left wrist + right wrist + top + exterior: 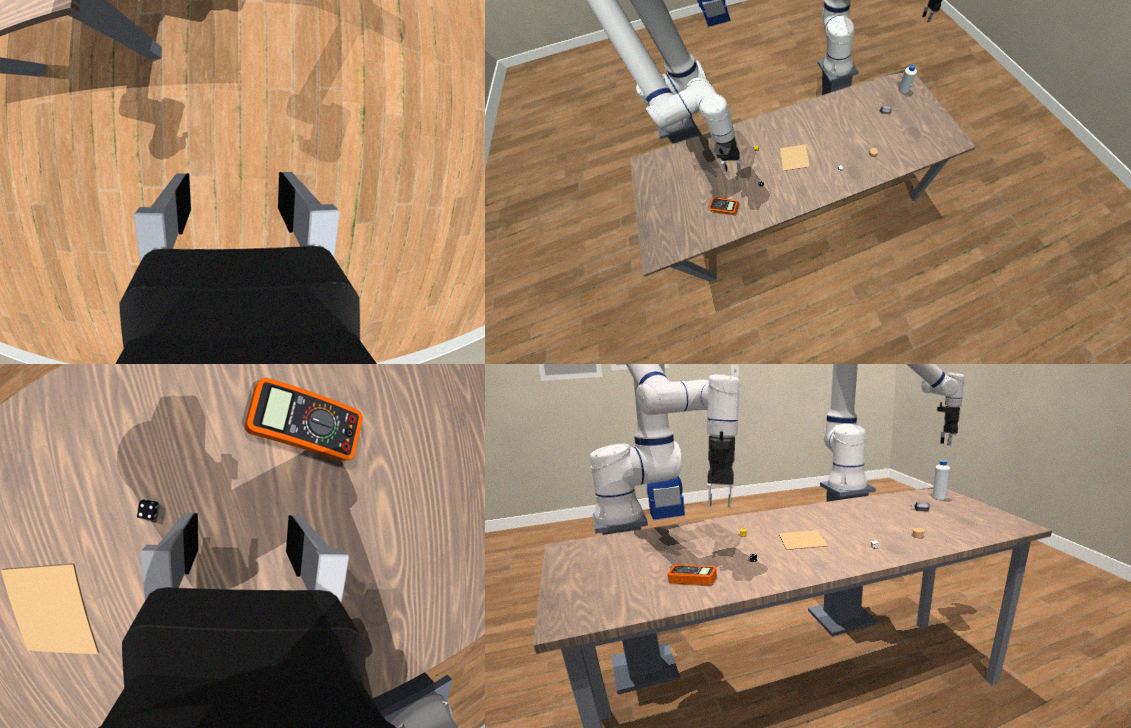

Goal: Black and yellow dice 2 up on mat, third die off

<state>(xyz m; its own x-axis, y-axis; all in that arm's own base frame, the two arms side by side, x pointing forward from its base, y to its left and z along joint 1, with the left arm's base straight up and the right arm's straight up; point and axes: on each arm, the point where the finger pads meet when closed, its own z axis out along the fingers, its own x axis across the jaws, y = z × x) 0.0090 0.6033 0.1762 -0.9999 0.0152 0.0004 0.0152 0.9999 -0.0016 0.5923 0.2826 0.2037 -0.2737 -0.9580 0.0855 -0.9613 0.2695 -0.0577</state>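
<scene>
Right now my right hand is 190 mm above the black die, 90 mm to the right of it and 20 mm short of it. From my right hand the other things lie so: tan mat 300 mm to the left, 200 mm below, 60 mm behind; then white die 490 mm to the left, 190 mm below, 100 mm ahead; then yellow die 200 mm behind, 190 mm below, 130 mm to the left.
</scene>
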